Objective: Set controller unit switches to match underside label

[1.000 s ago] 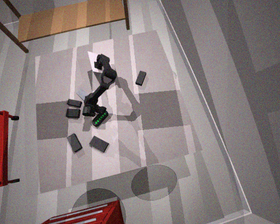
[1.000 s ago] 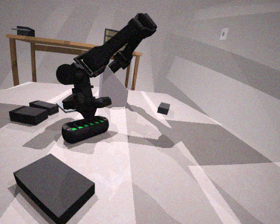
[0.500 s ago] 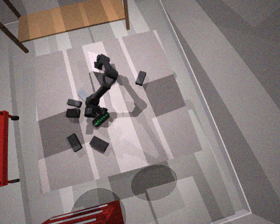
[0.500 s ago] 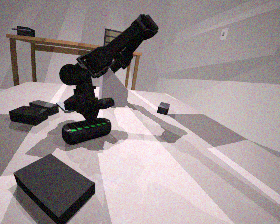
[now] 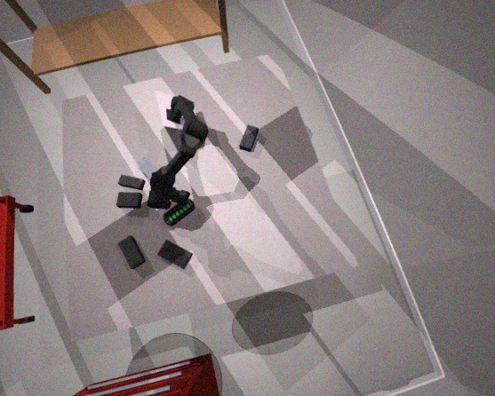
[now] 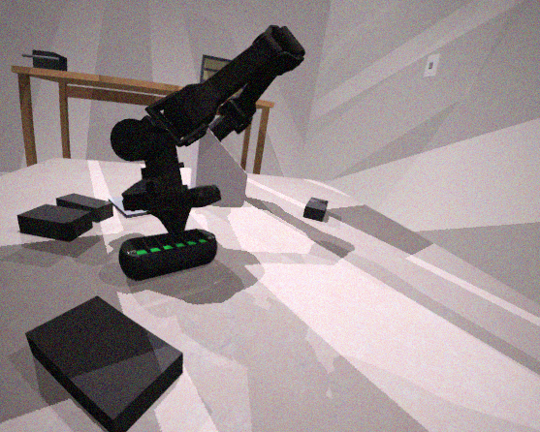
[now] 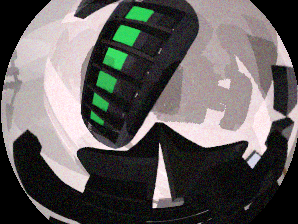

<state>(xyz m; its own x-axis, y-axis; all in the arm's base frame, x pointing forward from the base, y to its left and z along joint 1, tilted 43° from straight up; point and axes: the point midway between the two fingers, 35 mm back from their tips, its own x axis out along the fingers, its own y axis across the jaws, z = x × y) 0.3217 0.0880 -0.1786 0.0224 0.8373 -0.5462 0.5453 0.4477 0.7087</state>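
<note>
Right now the dark block is 250 mm ahead of my gripper tip and 50 mm to the right of it. From my gripper tip the other things lie so: dark box (270 mm behind, 390 mm to the left, 10 mm above); grey plate (210 mm behind, 150 mm to the right, 10 mm below).
</note>
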